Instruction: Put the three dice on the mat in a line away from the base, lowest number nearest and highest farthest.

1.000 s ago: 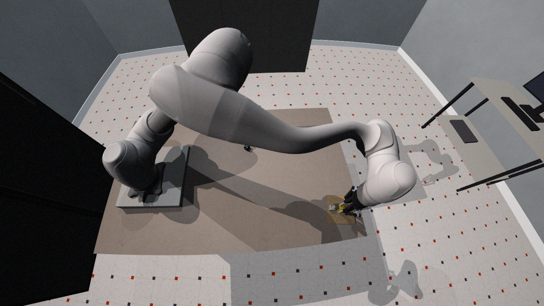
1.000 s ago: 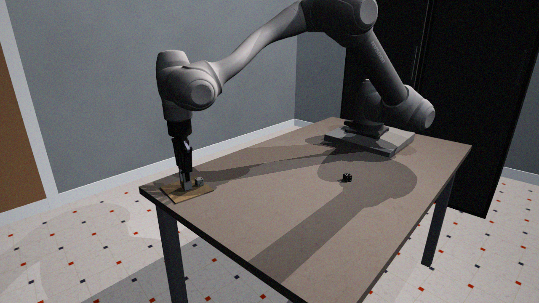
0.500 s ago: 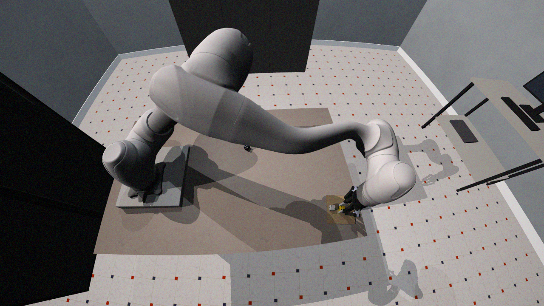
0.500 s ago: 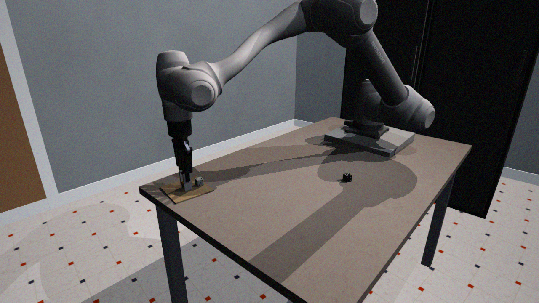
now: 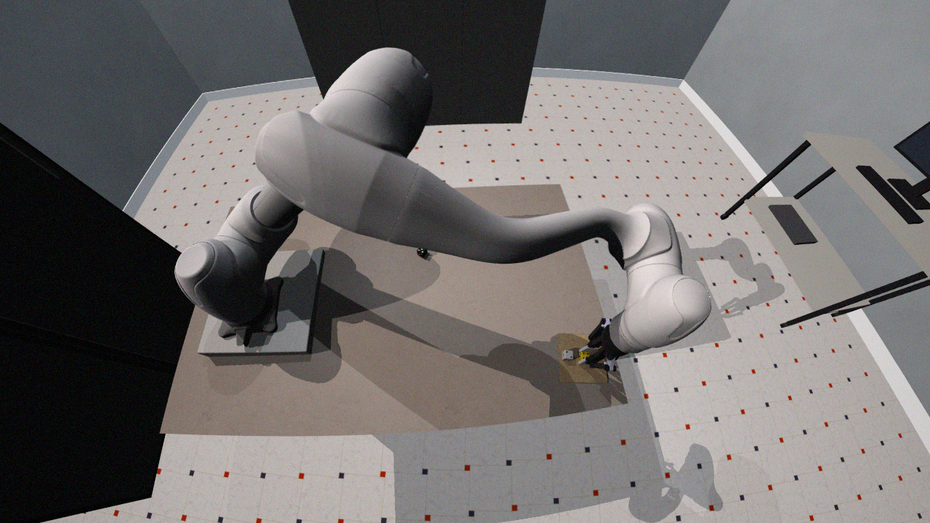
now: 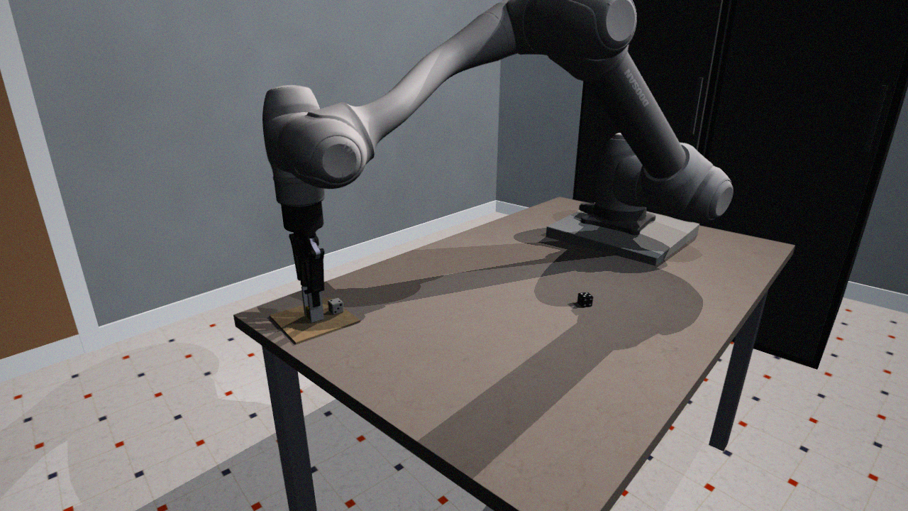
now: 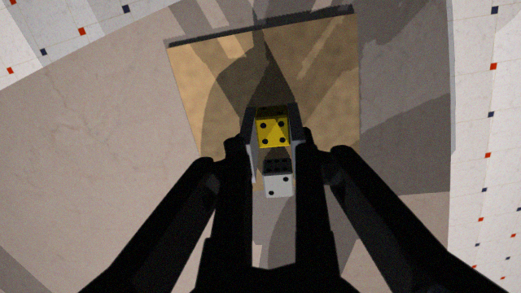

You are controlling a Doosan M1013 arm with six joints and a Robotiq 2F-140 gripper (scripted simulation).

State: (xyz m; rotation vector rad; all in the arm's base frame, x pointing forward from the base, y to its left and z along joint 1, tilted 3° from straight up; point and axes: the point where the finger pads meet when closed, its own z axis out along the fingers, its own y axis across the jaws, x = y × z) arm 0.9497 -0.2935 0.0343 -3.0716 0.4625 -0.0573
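Right now the yellow die is 2 cm below my hand. Round my hand: tan mat: 4 cm below; black die: 42 cm to the left, 41 cm behind, 3 cm below; grey die: 5 cm behind, 2 cm below, 1 cm to the left.
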